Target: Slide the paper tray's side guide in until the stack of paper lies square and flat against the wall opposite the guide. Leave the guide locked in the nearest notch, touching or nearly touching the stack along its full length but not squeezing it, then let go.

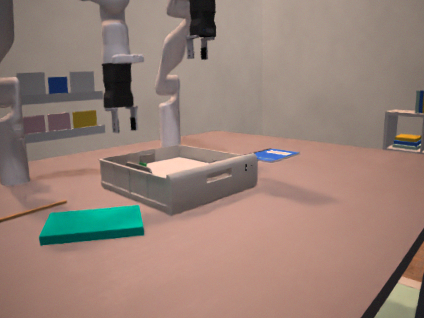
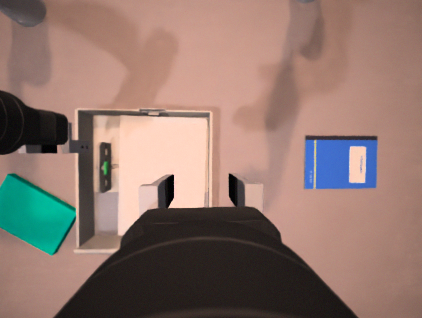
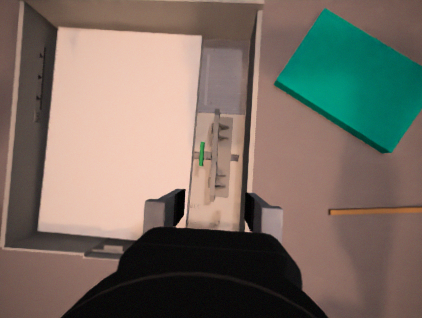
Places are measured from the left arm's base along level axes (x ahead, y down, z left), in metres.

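Pixels of known places: left gripper, fingertip midpoint: (image 1: 197, 59) (image 2: 201, 185); right gripper, fingertip midpoint: (image 1: 125, 131) (image 2: 71, 147) (image 3: 214, 203); right arm's base at its link origin: (image 1: 15, 181) (image 2: 28, 9).
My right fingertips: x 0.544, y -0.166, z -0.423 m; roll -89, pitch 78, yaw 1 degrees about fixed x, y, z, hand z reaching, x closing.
For each thing: its middle in the pictures, then the offset to it from my right fingertips.
- grey paper tray at the middle of its body: (image 3: 141, 129) (image 2: 148, 180) (image 1: 176, 171) dx +0.054, dy +0.119, dz +0.123 m
- white paper stack at the middle of its body: (image 3: 123, 134) (image 2: 163, 176) (image 1: 183, 173) dx +0.040, dy +0.134, dz +0.154 m
- side guide at the middle of its body: (image 3: 208, 155) (image 1: 141, 177) (image 2: 109, 167) dx +0.041, dy +0.122, dz +0.023 m
- short upright plate with a green tab, body centre: (image 3: 201, 155) (image 2: 113, 167) dx +0.039, dy +0.122, dz +0.032 m
- green book at the middle of its body: (image 3: 353, 81) (image 1: 94, 223) (image 2: 33, 214) dx +0.206, dy +0.157, dz -0.161 m
- thin orange stick at the middle of its body: (image 3: 389, 210) (image 1: 34, 210) dx +0.030, dy +0.162, dz -0.260 m
- blue notebook at the middle of its body: (image 2: 340, 162) (image 1: 270, 155) dx -0.091, dy +0.162, dz +0.626 m
The grey paper tray (image 1: 212, 184) (image 2: 85, 180) (image 3: 255, 100) holds a white paper stack (image 1: 177, 166) (image 2: 162, 160) (image 3: 120, 130). The side guide (image 2: 105, 175) (image 3: 215, 165), a short upright plate with a green tab (image 2: 105, 167) (image 3: 201, 154), stands apart from the stack, with a strip of tray floor between them. The stack's far edge lies close to the opposite wall; any small gap there is hard to tell. My right gripper (image 1: 124, 121) (image 3: 214, 203) is open and empty above the guide side of the tray. My left gripper (image 1: 197, 49) (image 2: 201, 185) is open and empty, high above the tray's opposite side.
A green book (image 1: 92, 225) (image 2: 37, 215) (image 3: 352, 80) lies beside the tray on the guide side. A thin orange stick (image 1: 35, 210) (image 3: 375, 211) lies near it. A blue notebook (image 1: 276, 155) (image 2: 332, 162) lies beyond the tray's opposite side. Wall shelves (image 1: 65, 134) stand in the background.
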